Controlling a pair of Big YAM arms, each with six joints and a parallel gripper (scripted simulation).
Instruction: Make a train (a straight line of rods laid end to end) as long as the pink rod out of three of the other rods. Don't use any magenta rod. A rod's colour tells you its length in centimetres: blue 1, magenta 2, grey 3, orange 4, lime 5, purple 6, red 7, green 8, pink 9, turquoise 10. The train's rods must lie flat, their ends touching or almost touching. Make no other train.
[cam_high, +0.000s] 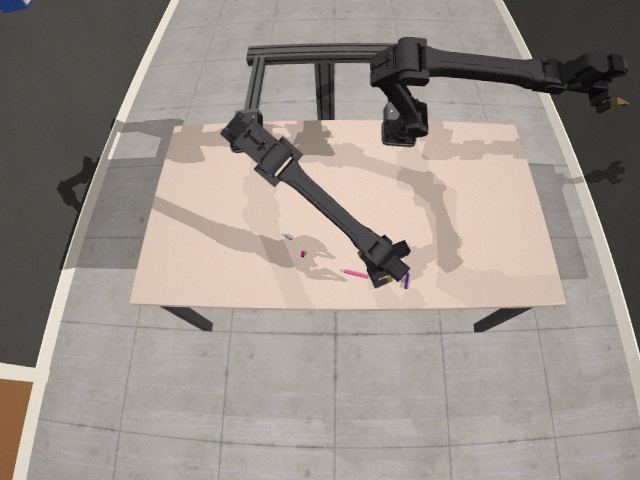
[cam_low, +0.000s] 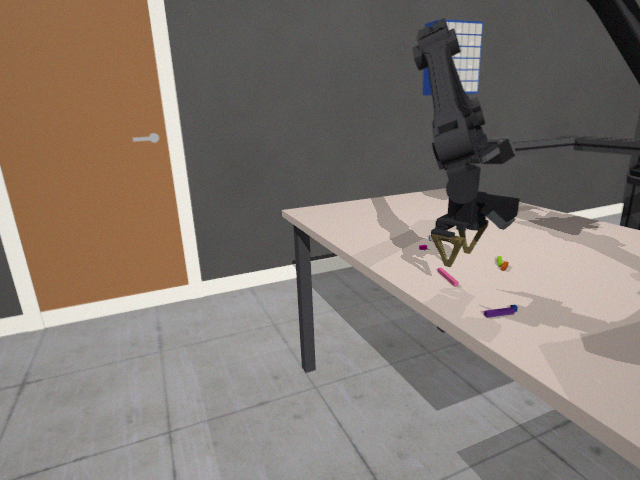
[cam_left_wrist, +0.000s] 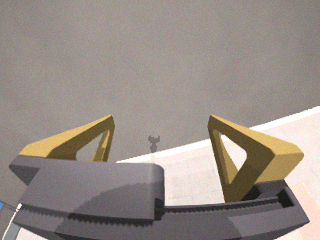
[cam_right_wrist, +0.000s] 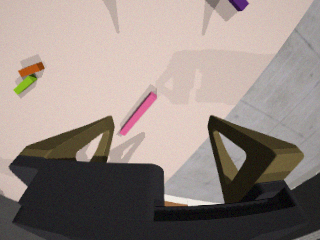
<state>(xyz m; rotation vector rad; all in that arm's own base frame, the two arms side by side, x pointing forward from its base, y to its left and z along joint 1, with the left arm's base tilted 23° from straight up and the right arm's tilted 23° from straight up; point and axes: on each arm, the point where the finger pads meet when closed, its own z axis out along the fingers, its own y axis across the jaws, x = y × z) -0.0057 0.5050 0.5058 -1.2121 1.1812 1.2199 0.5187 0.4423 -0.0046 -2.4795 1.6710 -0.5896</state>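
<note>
Now: the blue rod 3 cm behind my right hand, 14 cm to the left of it and 7 cm below it. Also, from my right hand: purple rod 1 cm ahead, 13 cm to the left, 7 cm below; pink rod 2 cm behind, 5 cm to the right, 7 cm below; orange rod 19 cm behind, 3 cm to the right, 7 cm below.
</note>
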